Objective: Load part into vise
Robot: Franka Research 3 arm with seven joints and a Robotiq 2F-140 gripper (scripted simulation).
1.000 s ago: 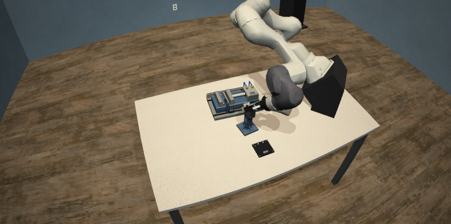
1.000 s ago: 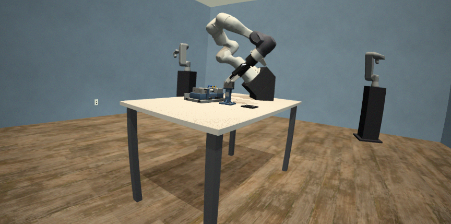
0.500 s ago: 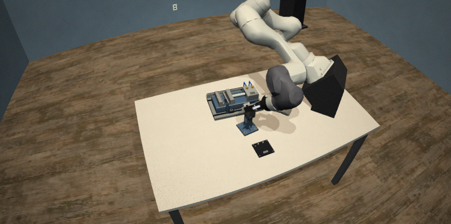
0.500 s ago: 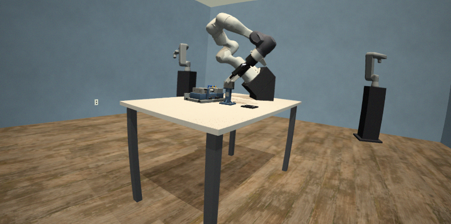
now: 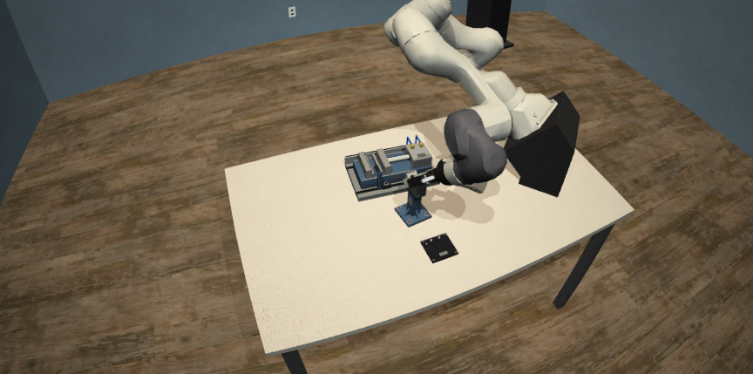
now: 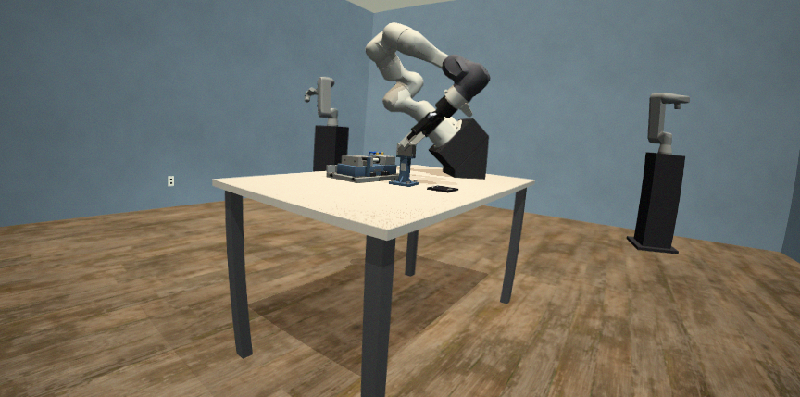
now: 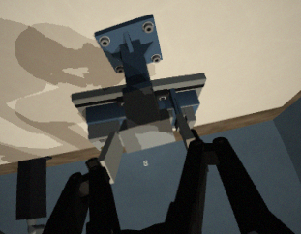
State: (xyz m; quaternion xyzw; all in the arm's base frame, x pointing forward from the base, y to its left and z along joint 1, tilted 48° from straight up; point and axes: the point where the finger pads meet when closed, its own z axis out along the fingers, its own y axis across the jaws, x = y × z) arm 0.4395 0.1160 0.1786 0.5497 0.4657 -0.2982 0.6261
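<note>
Right now my hand is 2 cm to the left of the part and 2 cm above it. The rest, counted from my hand: black infeed plate (2 cm ahead, 15 cm to the left, 18 cm below); then vise (5 cm behind, 21 cm to the right, 14 cm below); then air cylinder (14 cm behind, 18 cm to the right, 10 cm below).
</note>
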